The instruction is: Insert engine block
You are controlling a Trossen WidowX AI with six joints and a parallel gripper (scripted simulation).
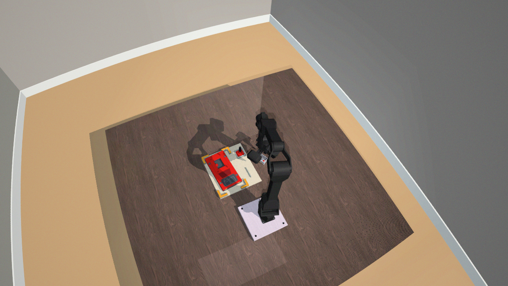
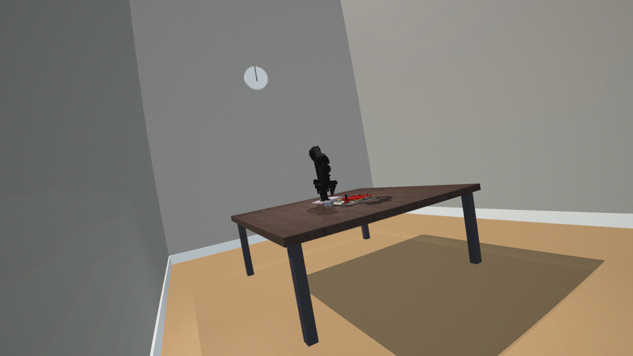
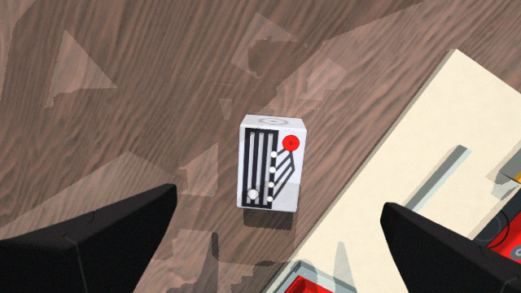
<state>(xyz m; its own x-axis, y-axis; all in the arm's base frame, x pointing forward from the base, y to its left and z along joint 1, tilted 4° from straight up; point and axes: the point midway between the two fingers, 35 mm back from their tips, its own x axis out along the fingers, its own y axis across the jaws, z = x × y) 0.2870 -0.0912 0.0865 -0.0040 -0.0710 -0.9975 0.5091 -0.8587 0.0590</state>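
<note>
My gripper tip is 50 mm above the engine block and 10 mm to the left of it. Also, from my gripper tip: dark post: 90 mm to the left, 80 mm ahead, 30 mm below.
</note>
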